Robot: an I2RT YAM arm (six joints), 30 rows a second.
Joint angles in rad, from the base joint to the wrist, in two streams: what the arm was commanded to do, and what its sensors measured. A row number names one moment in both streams.
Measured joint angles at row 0: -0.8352, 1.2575, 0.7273, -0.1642, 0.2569, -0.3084
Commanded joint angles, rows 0 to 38: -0.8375, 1.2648, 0.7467, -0.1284, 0.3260, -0.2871; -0.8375, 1.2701, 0.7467, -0.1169, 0.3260, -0.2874; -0.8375, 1.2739, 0.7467, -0.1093, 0.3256, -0.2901; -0.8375, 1.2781, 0.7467, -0.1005, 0.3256, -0.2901; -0.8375, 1.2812, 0.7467, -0.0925, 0.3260, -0.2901; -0.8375, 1.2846, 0.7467, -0.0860, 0.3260, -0.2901; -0.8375, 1.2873, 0.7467, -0.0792, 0.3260, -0.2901; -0.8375, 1.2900, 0.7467, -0.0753, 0.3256, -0.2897; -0.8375, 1.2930, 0.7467, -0.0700, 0.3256, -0.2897; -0.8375, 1.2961, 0.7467, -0.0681, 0.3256, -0.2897; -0.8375, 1.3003, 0.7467, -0.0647, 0.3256, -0.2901; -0.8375, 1.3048, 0.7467, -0.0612, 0.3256, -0.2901; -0.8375, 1.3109, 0.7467, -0.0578, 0.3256, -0.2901; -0.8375, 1.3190, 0.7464, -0.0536, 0.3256, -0.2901; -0.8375, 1.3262, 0.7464, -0.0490, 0.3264, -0.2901; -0.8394, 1.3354, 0.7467, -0.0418, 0.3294, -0.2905; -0.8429, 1.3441, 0.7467, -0.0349, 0.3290, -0.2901; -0.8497, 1.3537, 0.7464, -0.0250, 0.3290, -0.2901; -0.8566, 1.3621, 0.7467, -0.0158, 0.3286, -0.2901; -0.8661, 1.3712, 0.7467, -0.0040, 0.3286, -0.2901; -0.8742, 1.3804, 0.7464, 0.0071, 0.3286, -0.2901; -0.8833, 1.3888, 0.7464, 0.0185, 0.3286, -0.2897; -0.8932, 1.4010, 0.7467, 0.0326, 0.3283, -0.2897; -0.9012, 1.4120, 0.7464, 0.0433, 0.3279, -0.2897; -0.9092, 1.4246, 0.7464, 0.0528, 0.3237, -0.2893; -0.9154, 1.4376, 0.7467, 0.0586, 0.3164, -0.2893; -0.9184, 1.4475, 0.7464, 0.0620, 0.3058, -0.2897; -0.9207, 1.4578, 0.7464, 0.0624, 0.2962, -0.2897; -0.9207, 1.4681, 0.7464, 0.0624, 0.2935, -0.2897; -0.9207, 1.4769, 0.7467, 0.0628, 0.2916, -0.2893; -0.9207, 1.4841, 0.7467, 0.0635, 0.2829, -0.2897; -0.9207, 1.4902, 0.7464, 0.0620, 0.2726, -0.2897; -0.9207, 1.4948, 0.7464, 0.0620, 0.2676, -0.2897; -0.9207, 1.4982, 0.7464, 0.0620, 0.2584, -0.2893; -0.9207, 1.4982, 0.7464, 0.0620, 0.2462, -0.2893; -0.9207, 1.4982, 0.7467, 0.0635, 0.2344, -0.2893; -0.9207, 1.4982, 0.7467, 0.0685, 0.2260, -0.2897; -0.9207, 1.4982, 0.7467, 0.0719, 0.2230, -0.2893; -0.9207, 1.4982, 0.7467, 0.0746, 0.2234, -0.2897
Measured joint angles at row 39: -0.9192, 1.4933, 0.7288, 0.0658, 0.2588, -0.2916
